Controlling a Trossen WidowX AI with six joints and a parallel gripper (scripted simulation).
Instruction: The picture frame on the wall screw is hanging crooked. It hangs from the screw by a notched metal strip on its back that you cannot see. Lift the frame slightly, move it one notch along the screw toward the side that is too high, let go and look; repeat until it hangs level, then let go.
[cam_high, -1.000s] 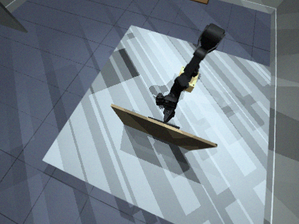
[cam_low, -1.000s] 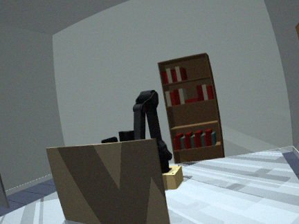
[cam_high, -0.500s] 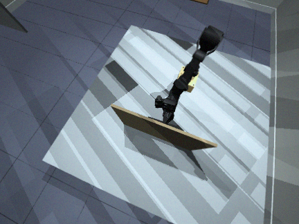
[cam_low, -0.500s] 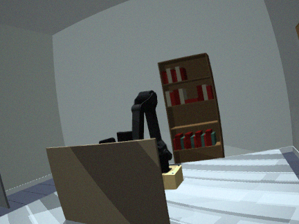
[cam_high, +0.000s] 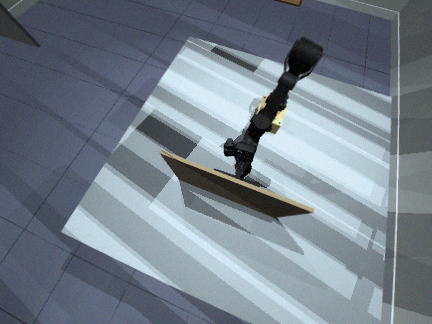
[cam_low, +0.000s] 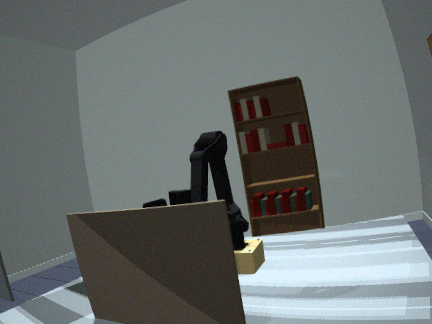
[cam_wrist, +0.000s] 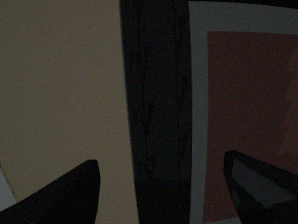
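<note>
My gripper tip is now 50 mm above the picture frame and 10 mm short of it. Round my gripper tip: tan wall panel (70 mm below, 20 mm ahead, 10 mm to the right).
</note>
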